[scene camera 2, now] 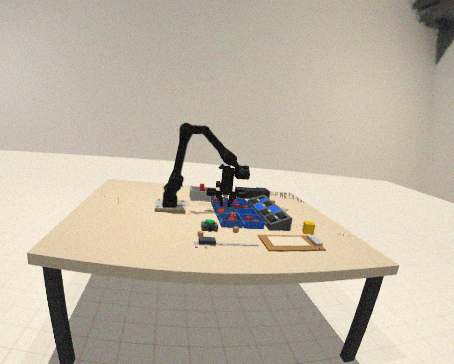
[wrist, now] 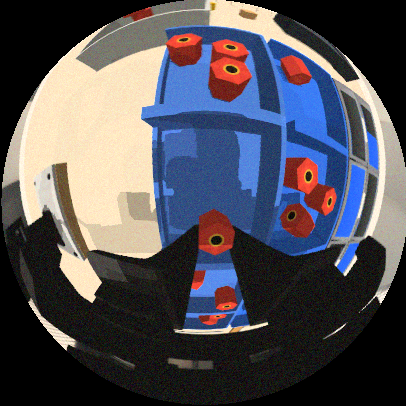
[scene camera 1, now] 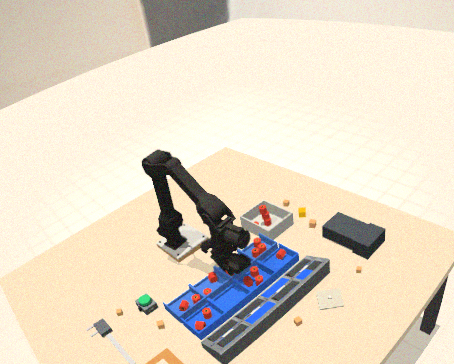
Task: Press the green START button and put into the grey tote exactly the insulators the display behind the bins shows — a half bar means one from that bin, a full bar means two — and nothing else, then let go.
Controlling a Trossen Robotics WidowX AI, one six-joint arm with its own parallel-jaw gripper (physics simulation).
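Frame: origin at the arm's base, x ahead, y left, z up, level; millimetres.
Seen in the pictures: gripper, between the fingertips: point(scene camera 2: 224, 210) point(wrist: 213, 229) point(scene camera 1: 229, 273); arm's base, origin of its link: point(scene camera 2: 169, 205) point(wrist: 52, 227) point(scene camera 1: 175, 242).
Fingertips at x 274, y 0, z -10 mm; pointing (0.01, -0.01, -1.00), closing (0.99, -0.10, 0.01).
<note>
Pixels of each thing's top centre, then the offset from my fingertips to it. "spot": a spot on its surface instead.
- red hexagonal insulator, centre of its top: point(wrist: 215, 240) dx +0, dy +3, dz +20 mm
- grey tote, centre of its top: point(scene camera 1: 266, 214) point(scene camera 2: 204, 189) dx -60, dy +276, dz +42 mm
- display, a spot on its surface: point(scene camera 1: 270, 320) spot: dx +251, dy -91, dz +17 mm
- green START button, centre of its top: point(scene camera 1: 144, 298) point(scene camera 2: 210, 219) dx -125, dy -263, dz +28 mm
- black box, centre of its top: point(scene camera 1: 353, 227) point(scene camera 2: 252, 188) dx +258, dy +364, dz +44 mm
- yellow cube, centre of its top: point(scene camera 1: 301, 209) dx +18, dy +394, dz +15 mm
- plug with a cable, a spot on its surface: point(scene camera 1: 103, 327) point(scene camera 2: 210, 238) spot: dx -153, dy -422, dz +7 mm
- orange-brown frame, a spot on its surface: point(scene camera 2: 265, 243) spot: dx +57, dy -433, dz -6 mm
- thin plate, centre of its top: point(scene camera 1: 329, 298) dx +336, dy +87, dz -6 mm
My gripper point(scene camera 1: 233, 270) point(scene camera 2: 226, 204) point(wrist: 213, 229) is low in a bin of the blue bin block point(scene camera 1: 229, 299) point(wrist: 215, 119). It is shut on a red hexagonal insulator point(wrist: 216, 231), which touches both fingertips; the arm mostly hides it in scene view 1. Other red insulators point(scene camera 1: 281, 254) point(wrist: 230, 79) lie in several bins. The grey tote point(scene camera 1: 277, 231) point(wrist: 135, 42) stands beyond the bins with red insulators point(scene camera 1: 266, 219) point(scene camera 2: 202, 187) point(wrist: 141, 13) inside. The display point(scene camera 1: 270, 320) shows blue bars of differing length. The green START button point(scene camera 1: 145, 300) point(scene camera 2: 209, 222) is at the near side.
A black box point(scene camera 1: 353, 234) and a yellow cube point(scene camera 1: 302, 212) are beyond the bins. A plug with a cable point(scene camera 1: 103, 327) point(scene camera 2: 207, 240), an orange-brown frame point(scene camera 2: 265, 243), a thin plate point(scene camera 1: 330, 299) and small wooden cubes point(scene camera 1: 298, 320) lie around. The arm's base plate point(scene camera 1: 190, 239) is beside the bins.
</note>
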